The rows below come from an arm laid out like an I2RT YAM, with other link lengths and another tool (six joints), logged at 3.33 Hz.
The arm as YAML. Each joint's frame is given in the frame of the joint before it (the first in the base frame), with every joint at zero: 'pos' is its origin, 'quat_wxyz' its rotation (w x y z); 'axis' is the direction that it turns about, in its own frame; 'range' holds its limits. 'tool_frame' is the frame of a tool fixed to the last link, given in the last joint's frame.
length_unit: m
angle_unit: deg
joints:
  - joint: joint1
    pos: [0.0, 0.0, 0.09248]
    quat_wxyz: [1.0, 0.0, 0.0, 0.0]
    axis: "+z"
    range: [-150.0, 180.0]
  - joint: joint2
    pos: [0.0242, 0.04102, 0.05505]
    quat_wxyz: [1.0, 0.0, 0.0, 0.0]
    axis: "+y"
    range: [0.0, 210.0]
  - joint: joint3
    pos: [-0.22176, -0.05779, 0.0]
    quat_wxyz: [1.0, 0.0, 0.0, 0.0]
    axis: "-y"
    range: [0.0, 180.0]
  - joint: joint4
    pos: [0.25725, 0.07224, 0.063]
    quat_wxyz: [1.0, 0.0, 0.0, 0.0]
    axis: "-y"
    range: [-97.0, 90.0]
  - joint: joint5
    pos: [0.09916, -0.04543, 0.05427]
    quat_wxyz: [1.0, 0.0, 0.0, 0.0]
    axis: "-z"
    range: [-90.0, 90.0]
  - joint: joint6
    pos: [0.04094, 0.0, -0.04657]
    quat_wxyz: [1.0, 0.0, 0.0, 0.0]
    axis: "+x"
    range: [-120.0, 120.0]
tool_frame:
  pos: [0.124, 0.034, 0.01]
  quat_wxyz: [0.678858, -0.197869, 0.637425, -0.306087]
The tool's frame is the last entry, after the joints.
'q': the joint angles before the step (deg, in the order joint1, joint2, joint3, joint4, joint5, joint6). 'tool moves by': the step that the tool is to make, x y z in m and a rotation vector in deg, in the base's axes. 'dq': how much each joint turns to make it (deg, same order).
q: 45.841, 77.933, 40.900, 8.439, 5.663, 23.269
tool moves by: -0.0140, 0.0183, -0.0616, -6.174, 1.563, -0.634
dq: 5.013, 10.253, -0.153, 4.678, 6.343, 0.444
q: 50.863, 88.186, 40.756, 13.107, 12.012, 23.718
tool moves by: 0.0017, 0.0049, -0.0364, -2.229, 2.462, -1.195
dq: 0.717, 7.505, 1.718, 2.160, 1.235, 1.588
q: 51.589, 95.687, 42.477, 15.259, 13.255, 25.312
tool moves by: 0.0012, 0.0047, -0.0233, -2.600, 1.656, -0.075
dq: 0.444, 5.111, 2.699, -0.677, 0.595, 0.096
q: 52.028, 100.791, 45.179, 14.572, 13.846, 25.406
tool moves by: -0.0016, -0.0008, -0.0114, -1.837, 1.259, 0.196
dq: 0.086, 1.572, 1.043, -1.651, 0.010, -0.180
